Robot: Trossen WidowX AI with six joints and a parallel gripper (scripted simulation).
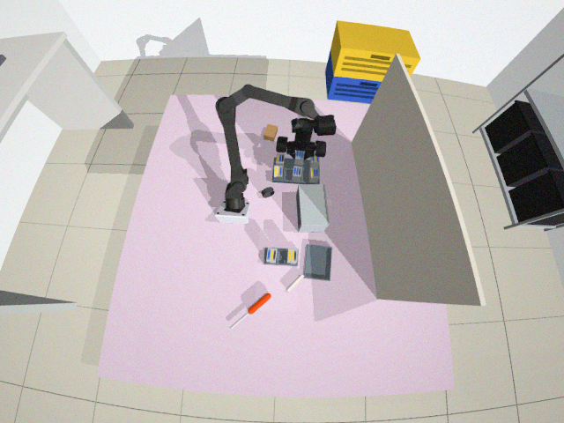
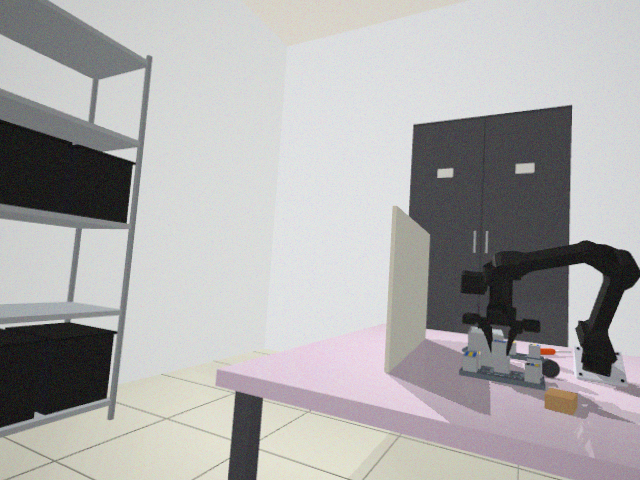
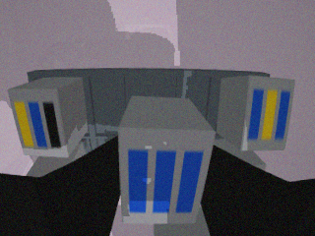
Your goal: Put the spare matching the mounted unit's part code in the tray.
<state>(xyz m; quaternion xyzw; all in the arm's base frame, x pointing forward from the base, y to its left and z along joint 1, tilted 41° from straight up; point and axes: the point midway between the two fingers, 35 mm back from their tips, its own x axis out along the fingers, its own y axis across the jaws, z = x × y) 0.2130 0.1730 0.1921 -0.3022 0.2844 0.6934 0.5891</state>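
The dark grey tray lies 140 mm ahead of my gripper tip, 390 mm to the right of it and 60 mm below it. The rest, counted from my gripper tip: grey mounted unit: 80 mm ahead, 190 mm to the right, 10 mm below; holder: 400 mm to the right, 60 mm below; beige panel: 320 mm ahead, 150 mm to the right, 160 mm above.
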